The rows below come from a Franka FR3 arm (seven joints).
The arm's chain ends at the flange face. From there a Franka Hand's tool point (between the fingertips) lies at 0.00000 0.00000 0.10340 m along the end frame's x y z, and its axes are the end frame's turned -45 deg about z.
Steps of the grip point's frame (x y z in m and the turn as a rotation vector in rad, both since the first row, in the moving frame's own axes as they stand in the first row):
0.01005, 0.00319, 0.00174, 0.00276, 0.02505, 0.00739
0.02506, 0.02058, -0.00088, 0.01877, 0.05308, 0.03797
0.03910, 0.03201, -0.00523, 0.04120, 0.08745, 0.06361
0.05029, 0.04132, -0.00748, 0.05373, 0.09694, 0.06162
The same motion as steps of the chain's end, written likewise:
0.00773, -0.00282, 0.00177, 0.01966, 0.01576, 0.00739
0.02967, 0.00203, -0.00072, 0.05081, 0.02426, 0.03797
0.04661, 0.00426, -0.00475, 0.09097, 0.03270, 0.06361
0.06129, 0.00455, -0.00685, 0.10654, 0.03055, 0.06162

